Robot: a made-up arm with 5 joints. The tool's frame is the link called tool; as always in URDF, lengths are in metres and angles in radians. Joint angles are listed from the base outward. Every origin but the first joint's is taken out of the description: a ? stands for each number. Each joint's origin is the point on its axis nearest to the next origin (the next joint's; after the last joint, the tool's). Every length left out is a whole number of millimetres.
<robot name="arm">
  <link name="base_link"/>
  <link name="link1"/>
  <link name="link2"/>
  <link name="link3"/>
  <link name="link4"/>
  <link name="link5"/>
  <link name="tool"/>
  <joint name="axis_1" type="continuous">
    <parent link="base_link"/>
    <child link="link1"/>
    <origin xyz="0 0.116 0.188"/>
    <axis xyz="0 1 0"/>
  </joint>
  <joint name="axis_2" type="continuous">
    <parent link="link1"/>
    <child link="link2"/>
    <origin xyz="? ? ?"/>
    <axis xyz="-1 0 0"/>
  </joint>
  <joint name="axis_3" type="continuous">
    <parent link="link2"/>
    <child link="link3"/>
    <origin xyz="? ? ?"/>
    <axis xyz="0 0 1"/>
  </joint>
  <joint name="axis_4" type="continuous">
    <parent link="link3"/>
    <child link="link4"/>
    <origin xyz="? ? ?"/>
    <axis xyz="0 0 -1"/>
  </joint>
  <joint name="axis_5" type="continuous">
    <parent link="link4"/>
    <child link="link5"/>
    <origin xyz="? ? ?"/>
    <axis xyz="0 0 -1"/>
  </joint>
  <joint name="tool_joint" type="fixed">
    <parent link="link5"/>
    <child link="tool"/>
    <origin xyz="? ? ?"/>
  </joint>
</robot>
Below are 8 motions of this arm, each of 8 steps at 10 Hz.
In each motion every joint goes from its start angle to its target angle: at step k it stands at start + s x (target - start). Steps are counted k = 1, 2, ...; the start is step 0. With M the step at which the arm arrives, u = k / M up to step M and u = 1 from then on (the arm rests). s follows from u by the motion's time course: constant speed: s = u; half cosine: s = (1 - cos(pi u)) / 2; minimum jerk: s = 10 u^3 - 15 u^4 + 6 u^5.
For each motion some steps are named. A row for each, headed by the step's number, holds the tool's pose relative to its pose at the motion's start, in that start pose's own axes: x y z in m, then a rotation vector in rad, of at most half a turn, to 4 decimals.
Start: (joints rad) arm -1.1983 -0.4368 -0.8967 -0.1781 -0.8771
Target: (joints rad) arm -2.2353 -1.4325 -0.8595 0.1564 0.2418
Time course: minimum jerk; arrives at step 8
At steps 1, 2, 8:
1: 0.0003 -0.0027 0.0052 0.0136 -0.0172 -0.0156
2: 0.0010 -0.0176 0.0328 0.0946 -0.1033 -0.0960
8: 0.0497 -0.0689 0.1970 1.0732 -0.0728 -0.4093

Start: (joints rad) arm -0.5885 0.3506 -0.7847 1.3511 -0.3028
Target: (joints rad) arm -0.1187 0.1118 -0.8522 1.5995 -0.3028
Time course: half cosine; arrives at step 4
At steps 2, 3, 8:
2: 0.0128 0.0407 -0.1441 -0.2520 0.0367 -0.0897
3: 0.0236 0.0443 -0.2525 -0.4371 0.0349 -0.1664
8: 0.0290 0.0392 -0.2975 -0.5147 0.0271 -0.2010

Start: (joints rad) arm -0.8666 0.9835 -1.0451 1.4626 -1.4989
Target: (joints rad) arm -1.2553 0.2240 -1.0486 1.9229 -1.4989
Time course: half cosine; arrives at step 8
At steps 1, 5, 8:
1: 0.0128 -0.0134 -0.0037 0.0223 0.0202 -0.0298
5: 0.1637 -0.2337 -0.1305 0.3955 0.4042 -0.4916
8: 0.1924 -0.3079 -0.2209 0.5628 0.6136 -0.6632

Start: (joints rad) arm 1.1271 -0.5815 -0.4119 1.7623 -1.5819
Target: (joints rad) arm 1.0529 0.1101 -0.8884 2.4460 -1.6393
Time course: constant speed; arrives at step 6
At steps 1, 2, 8:
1: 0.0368 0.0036 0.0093 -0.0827 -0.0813 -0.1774
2: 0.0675 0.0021 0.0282 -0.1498 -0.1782 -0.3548
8: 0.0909 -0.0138 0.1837 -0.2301 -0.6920 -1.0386

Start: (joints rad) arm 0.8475 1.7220 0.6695 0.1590 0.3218
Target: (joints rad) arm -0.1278 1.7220 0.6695 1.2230 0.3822
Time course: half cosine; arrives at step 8
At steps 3, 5, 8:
3: 0.1145 -0.0086 0.0038 0.0007 0.0460 -0.6446
5: 0.2082 -0.0812 0.0009 -0.0216 0.1067 -1.4432
8: 0.2294 -0.1527 -0.0033 -0.0623 0.1589 -2.0862

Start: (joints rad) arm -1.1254 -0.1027 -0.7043 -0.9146 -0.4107
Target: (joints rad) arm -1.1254 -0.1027 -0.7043 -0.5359 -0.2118
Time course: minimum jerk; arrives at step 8
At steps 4, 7, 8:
4: 0.0374 -0.0232 0.0000 0.0000 0.0000 -0.2888
7: 0.0658 -0.0541 0.0000 0.0000 0.0000 -0.5683
8: 0.0666 -0.0552 0.0000 0.0000 0.0000 -0.5776

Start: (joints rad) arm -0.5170 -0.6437 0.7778 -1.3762 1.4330
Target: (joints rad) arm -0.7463 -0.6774 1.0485 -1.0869 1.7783
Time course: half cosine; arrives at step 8
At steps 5, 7, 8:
5: -0.0805 -0.0301 -0.0337 -0.0513 -0.1172 -0.1546
7: -0.1105 -0.0517 -0.0491 -0.0630 -0.1659 -0.2139
8: -0.1145 -0.0552 -0.0513 -0.0642 -0.1728 -0.2222

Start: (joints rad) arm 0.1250 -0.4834 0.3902 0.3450 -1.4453
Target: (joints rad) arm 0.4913 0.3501 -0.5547 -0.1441 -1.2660
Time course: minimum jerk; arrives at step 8
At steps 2, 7, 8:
2: 0.0435 -0.0503 -0.0060 0.0244 0.0896 -0.0819
7: 0.1343 -0.4535 -0.2093 0.0316 0.9059 -0.6095
8: 0.1325 -0.4593 -0.2130 0.0281 0.9211 -0.6155

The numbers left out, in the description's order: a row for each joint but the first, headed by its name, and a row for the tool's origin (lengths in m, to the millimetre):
axis_2: -0.002 0 -0.09
axis_3: 0 -0.392 0.274
axis_4: 0.088 0.386 0
axis_5: -0.036 0.026 0
tool: 0.077 0.116 0

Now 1 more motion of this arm.
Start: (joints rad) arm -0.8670 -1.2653 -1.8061 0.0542 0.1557
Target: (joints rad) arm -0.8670 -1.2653 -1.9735 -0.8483 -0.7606
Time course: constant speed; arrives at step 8
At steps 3, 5, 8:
3: -0.0608 0.0105 0.0000 0.0000 0.0000 0.6193
5: -0.1006 -0.0128 0.0000 0.0000 0.0000 1.0321
8: -0.1362 -0.0868 0.0000 0.0000 0.0000 1.6514

